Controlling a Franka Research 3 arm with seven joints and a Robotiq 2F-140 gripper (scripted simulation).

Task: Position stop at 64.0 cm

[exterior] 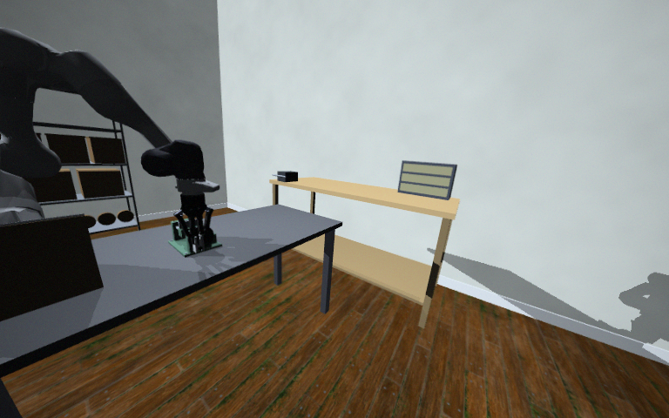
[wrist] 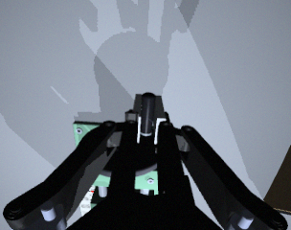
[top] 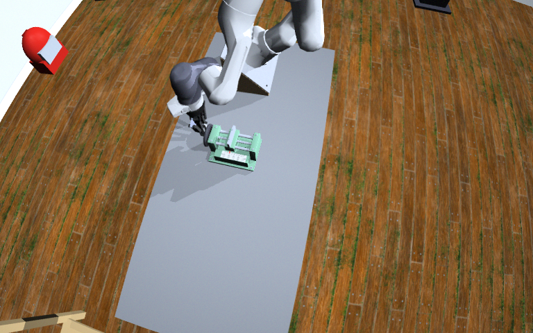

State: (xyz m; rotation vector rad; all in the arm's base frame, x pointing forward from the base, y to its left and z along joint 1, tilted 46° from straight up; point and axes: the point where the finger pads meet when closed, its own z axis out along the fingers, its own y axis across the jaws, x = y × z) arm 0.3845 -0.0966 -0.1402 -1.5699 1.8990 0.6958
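Now: hand 10 mm short of the dark handwheel, 20 mm to the right of it and 10 mm above it. Round my hand: stop carriage 60 mm ahead, 130 mm to the left, 20 mm above.
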